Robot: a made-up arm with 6 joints.
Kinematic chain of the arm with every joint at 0, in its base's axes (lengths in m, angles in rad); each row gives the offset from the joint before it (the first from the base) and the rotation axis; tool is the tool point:
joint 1: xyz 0 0 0.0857 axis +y
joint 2: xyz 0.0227 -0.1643 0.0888 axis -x
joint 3: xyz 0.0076 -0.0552 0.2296 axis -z
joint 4: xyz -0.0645 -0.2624 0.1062 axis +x
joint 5: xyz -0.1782 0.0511 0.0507 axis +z
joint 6: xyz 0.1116 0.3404 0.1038 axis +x
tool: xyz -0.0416 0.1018 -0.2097
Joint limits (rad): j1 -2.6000..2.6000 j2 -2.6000..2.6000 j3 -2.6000..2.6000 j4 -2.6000..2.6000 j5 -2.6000..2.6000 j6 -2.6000..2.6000
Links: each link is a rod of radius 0.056 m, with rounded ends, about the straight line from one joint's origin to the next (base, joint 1, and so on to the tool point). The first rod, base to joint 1, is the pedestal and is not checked.
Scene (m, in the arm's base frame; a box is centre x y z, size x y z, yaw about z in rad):
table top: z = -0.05
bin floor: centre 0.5 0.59 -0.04 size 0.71 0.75 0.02 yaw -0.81
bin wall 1: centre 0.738 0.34 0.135 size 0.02 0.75 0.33 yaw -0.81
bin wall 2: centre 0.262 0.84 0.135 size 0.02 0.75 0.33 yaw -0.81
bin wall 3: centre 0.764 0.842 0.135 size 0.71 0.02 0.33 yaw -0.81
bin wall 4: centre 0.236 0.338 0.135 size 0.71 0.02 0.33 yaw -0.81
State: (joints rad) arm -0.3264 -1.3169 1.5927 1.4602 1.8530 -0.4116
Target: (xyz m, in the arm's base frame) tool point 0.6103 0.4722 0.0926
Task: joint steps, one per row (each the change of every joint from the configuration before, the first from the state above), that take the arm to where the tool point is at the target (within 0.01 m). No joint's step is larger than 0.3 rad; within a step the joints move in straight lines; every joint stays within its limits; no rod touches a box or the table.
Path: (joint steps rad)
1: 0.2461 0.2498 0.1492 0.0011 -0.0153 0.1511
2: 0.2461 0.2497 0.1491 0.0011 -0.0153 0.1511
3: 0.2461 0.2498 0.1492 0.0011 -0.0153 0.1511
4: 0.2461 0.2498 0.1492 0.0010 -0.0153 0.1511
5: 0.2461 0.2498 0.1491 0.0011 -0.0153 0.1511

